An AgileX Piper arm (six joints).
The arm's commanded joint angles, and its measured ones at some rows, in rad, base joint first. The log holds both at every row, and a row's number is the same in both.
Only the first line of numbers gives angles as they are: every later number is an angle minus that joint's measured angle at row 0.
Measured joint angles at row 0:
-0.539, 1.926, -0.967, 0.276, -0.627, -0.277
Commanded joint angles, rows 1 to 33:
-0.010, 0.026, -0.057, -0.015, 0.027, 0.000
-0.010, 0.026, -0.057, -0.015, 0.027, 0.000
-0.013, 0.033, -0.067, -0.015, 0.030, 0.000
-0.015, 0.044, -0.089, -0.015, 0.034, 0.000
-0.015, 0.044, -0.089, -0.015, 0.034, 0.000
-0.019, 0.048, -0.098, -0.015, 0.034, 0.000
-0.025, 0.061, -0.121, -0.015, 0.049, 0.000
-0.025, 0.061, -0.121, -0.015, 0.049, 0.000
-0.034, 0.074, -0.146, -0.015, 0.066, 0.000
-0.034, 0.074, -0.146, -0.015, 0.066, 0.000
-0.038, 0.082, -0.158, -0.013, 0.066, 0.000
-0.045, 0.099, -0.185, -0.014, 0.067, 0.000
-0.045, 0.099, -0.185, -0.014, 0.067, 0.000
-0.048, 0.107, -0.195, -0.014, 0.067, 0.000
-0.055, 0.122, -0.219, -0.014, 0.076, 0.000
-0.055, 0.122, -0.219, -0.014, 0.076, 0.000
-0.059, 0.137, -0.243, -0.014, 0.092, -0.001
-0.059, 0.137, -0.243, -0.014, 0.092, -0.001
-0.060, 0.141, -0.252, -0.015, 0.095, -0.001
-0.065, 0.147, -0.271, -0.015, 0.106, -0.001
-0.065, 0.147, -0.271, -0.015, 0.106, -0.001
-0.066, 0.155, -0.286, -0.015, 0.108, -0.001
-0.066, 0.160, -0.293, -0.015, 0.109, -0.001
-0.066, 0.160, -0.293, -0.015, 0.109, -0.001
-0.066, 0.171, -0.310, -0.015, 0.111, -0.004
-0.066, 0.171, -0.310, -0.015, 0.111, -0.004
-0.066, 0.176, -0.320, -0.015, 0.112, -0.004
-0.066, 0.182, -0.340, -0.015, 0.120, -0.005
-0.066, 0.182, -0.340, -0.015, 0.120, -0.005
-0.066, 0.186, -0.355, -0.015, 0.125, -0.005
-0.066, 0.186, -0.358, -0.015, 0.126, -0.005
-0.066, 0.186, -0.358, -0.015, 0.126, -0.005
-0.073, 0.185, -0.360, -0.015, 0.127, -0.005
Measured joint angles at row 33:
-0.112, 0.178, -0.307, 0.001, 0.182, -0.046
